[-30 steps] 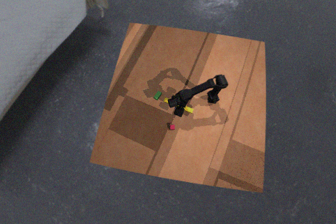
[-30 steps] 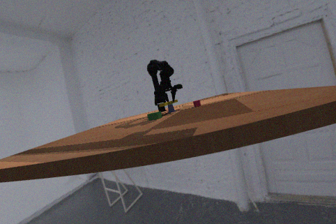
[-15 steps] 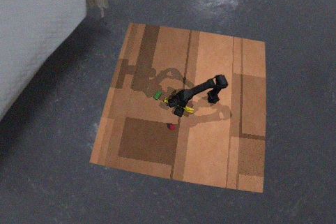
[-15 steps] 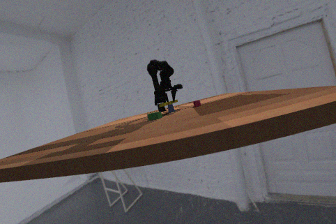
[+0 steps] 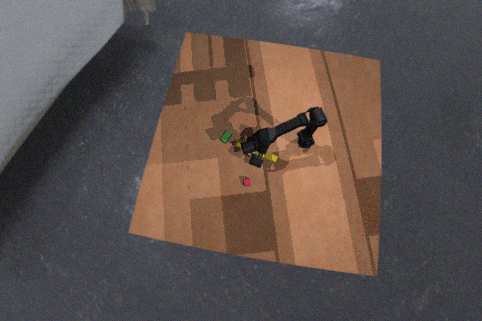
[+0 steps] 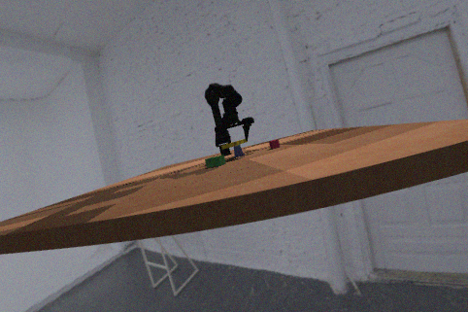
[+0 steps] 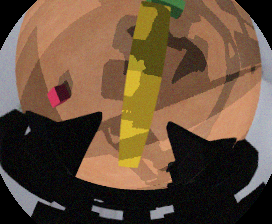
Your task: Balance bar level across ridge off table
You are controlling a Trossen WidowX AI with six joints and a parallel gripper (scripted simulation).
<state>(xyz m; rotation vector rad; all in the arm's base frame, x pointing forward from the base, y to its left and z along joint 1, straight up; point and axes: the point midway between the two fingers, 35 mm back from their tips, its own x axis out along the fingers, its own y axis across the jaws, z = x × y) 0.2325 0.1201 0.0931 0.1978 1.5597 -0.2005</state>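
Now: gripper tip 3 cm short of the yellow bar and 1 cm to the left of it. The rest, counted from my gripper tip: red block (16 cm to the left, 5 cm ahead, 4 cm below); green block (20 cm ahead, 7 cm to the right, 4 cm below).
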